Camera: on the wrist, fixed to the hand. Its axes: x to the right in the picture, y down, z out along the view.
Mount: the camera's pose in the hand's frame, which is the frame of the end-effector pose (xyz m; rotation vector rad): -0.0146 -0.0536 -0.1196 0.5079 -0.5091 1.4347
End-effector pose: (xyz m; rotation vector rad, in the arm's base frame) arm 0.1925 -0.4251 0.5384 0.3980 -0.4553 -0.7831
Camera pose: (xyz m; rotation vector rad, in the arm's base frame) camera 0.2156 -0.4282 0.4086 0.2326 -1.2211 0.6766
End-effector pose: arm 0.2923 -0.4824 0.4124 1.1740 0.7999 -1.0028
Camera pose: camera 0.2372 -0.3670 0.3802 1.4080 -0.7473 -0.1988
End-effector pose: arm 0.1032 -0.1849 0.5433 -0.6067 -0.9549 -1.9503
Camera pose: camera 0.0586 -0.2561 0.4416 -1.0751 -0.8362 -0.2706
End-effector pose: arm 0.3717 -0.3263 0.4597 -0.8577 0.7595 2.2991
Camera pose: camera 0.4633 -0.3742 0.3778 -0.6087 -1.4783 -2.1784
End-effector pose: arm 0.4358 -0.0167 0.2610 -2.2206 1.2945 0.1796
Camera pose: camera 0.4540 -0.0482 0.3878 -0.4610 2.0259 0.7537
